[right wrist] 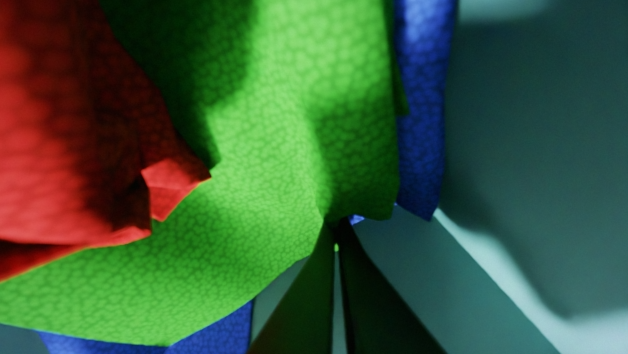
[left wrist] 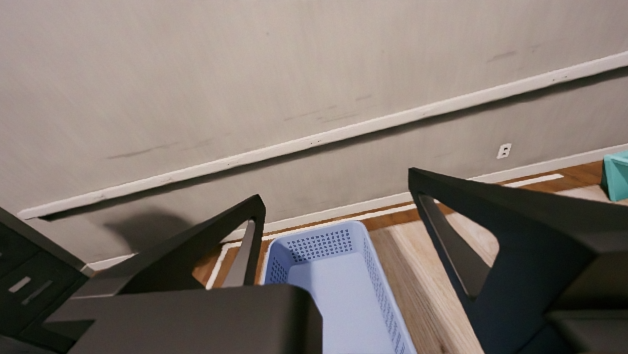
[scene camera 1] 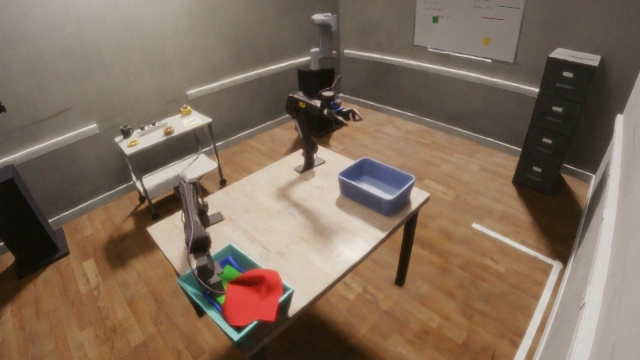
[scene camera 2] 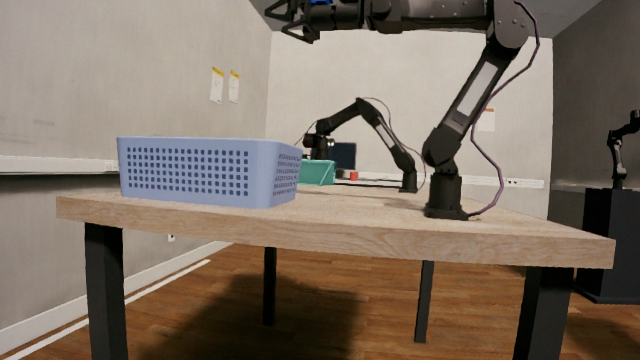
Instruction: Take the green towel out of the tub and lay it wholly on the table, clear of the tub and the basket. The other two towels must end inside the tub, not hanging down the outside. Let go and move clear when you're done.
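The teal tub [scene camera 1: 215,310] [scene camera 2: 317,172] [left wrist: 617,175] [right wrist: 525,150] holds the towels. The red towel [scene camera 1: 255,297] [right wrist: 65,150] lies over part of the green towel [scene camera 1: 230,274] [right wrist: 275,150] and overlaps the tub's near rim in scene camera 1. The blue towel [scene camera 1: 232,262] [right wrist: 425,125] lies beneath the green one. My right gripper [right wrist: 335,218] is down inside the tub, shut on the green towel's edge, which bunches at the fingertips. My left gripper [scene camera 1: 354,120] [scene camera 2: 274,21] [left wrist: 329,189] is open and empty, high above the table.
The blue basket [scene camera 1: 375,201] [scene camera 2: 200,140] [left wrist: 345,300] stands empty on the table [scene camera 1: 270,225] [scene camera 2: 335,237], at the far right corner in scene camera 1. The tub sits at the table's near corner there. A white cart [scene camera 1: 172,131] stands beyond the table.
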